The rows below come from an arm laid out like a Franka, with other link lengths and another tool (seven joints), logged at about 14 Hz.
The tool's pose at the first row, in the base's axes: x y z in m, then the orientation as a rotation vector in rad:
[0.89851 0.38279 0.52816 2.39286 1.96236 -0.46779]
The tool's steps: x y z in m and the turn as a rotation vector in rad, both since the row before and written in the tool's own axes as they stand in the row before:
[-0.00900 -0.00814 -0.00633 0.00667 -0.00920 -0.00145]
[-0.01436 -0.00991 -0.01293 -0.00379 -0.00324 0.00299]
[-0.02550 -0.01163 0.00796 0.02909 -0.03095 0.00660]
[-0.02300 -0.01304 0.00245 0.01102 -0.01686 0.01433]
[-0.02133 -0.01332 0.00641 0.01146 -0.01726 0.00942]
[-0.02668 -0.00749 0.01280 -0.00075 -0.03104 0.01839]
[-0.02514 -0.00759 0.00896 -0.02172 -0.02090 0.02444]
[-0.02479 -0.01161 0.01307 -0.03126 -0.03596 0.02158]
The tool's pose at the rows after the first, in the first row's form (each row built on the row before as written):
[0.89057 0.37716 0.53778 2.38897 1.96214 -0.48528]
[0.88165 0.36819 0.55543 2.38700 1.95611 -0.48458]
[0.86441 0.34472 0.55628 2.38718 1.94143 -0.55008]
[0.84754 0.32538 0.56308 2.39295 1.91817 -0.57984]
[0.82945 0.30706 0.56629 2.39431 1.90104 -0.61061]
[0.81394 0.28083 0.56454 2.38460 1.86483 -0.64195]
[0.79948 0.25725 0.56673 2.37408 1.82209 -0.63878]
[0.77990 0.23409 0.56621 2.34362 1.77640 -0.64160]

